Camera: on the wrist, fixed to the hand. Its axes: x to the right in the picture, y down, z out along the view.
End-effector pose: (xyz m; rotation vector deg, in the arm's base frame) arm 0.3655 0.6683 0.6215 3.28 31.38 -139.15
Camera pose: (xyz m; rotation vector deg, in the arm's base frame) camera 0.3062 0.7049 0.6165 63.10 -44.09 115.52
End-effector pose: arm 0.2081 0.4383 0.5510 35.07 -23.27 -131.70
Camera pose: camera 0.1710 0.4582 0.4952 5.85 -27.29 137.25
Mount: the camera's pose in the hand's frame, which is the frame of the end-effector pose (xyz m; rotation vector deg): 0.0267 -0.0597 -0.0247 -31.23 -31.34 -86.78
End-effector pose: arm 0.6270 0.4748 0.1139 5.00 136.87 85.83
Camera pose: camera 0.6013 0.4324 0.0646 -58.35 52.68 56.03
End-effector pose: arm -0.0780 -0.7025 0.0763 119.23 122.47 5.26
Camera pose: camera -0.1414 -0.6762 0.0897 -4.42 131.16 -4.08
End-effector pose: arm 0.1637 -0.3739 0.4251 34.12 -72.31 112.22
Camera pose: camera 0.1930 -0.3272 0.4681 74.13 -56.33 11.13
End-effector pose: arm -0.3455 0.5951 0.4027 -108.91 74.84 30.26
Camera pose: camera -0.2823 0.5713 0.4207 -130.84 -45.16 27.87
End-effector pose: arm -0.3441 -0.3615 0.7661 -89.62 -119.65 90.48
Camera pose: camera -0.3810 -0.3216 0.8101 39.87 -158.65 46.01
